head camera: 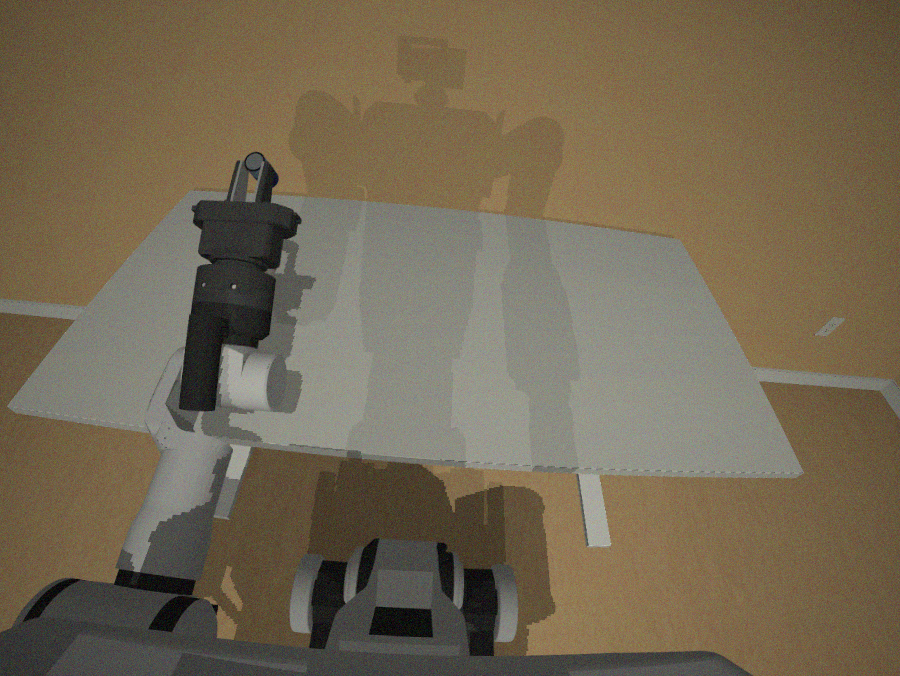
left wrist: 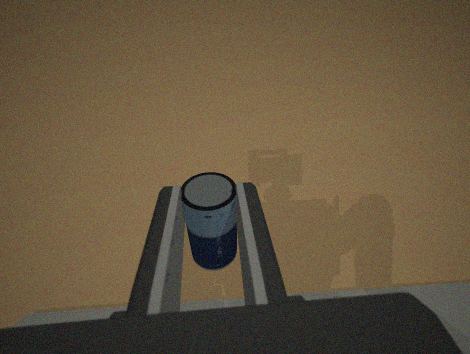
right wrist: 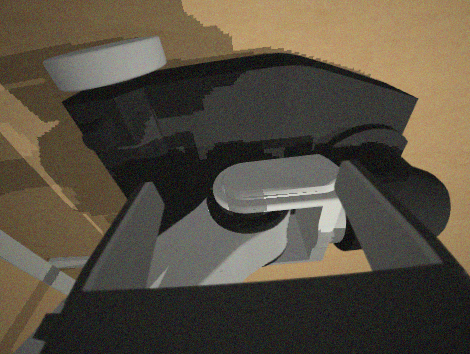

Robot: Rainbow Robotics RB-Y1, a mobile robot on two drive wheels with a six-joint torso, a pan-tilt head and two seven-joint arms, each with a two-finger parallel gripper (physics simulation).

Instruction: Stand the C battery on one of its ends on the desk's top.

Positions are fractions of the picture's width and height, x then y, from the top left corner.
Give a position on a desk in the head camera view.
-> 0.46, 0.49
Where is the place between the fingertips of my right gripper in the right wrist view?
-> At 0.52, 0.52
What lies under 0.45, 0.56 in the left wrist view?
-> A C battery.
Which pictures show my left gripper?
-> The head camera view and the left wrist view only.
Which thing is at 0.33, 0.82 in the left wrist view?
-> My left gripper.
